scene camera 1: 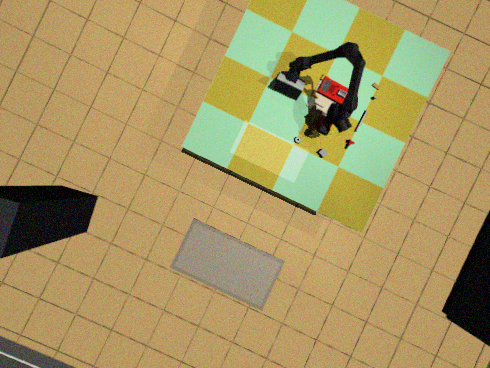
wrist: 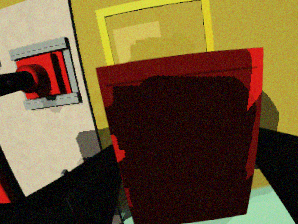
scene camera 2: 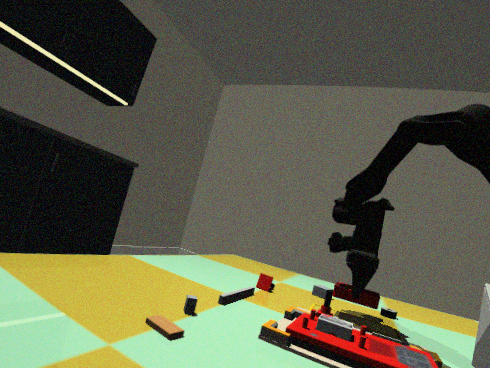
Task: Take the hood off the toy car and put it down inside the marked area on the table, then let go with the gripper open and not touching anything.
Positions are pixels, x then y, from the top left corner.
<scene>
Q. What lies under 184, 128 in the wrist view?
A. A hood.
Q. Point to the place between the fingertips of my gripper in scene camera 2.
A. At 355, 295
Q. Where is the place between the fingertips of my gripper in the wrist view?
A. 183, 142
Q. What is my gripper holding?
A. A hood.
</scene>
